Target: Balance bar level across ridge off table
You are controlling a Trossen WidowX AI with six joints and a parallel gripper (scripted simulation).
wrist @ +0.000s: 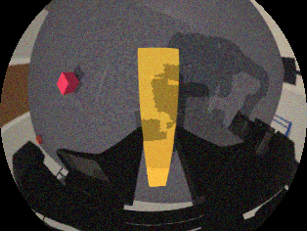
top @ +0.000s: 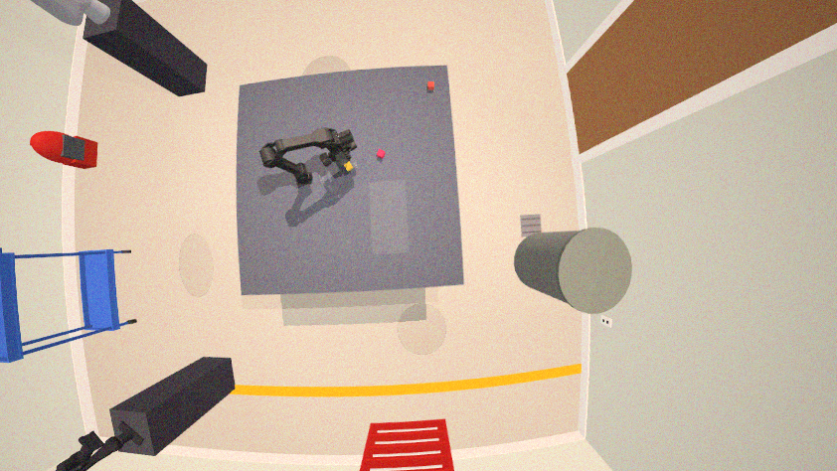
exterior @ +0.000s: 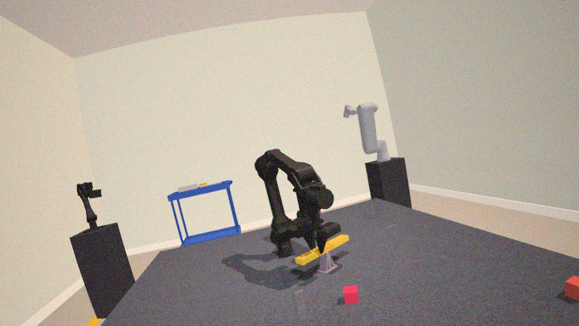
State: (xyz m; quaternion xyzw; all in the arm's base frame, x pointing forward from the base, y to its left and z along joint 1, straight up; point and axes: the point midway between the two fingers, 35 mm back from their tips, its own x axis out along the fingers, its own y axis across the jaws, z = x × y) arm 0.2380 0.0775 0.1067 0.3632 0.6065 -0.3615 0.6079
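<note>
The bar lies 2 cm to the left of my gripper tip and 1 cm behind it. Also, from my gripper tip: pink cube 20 cm ahead, 6 cm below, 2 cm to the left.
</note>
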